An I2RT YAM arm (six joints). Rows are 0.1 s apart.
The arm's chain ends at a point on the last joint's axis. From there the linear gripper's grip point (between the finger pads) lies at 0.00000 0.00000 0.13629 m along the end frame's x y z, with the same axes.
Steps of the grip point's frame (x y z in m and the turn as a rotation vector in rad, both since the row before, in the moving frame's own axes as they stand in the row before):
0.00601 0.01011 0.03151 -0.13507 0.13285 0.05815
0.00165 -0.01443 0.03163 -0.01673 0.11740 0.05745
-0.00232 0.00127 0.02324 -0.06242 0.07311 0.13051
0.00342 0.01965 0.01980 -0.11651 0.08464 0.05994
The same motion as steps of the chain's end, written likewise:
-0.01144 -0.00870 0.03395 -0.13507 0.13285 0.05815
-0.01424 -0.01716 0.03259 -0.01673 0.11740 0.05745
-0.01169 -0.00785 0.02387 -0.06242 0.07311 0.13051
-0.00759 0.00349 0.02121 -0.11651 0.08464 0.05994

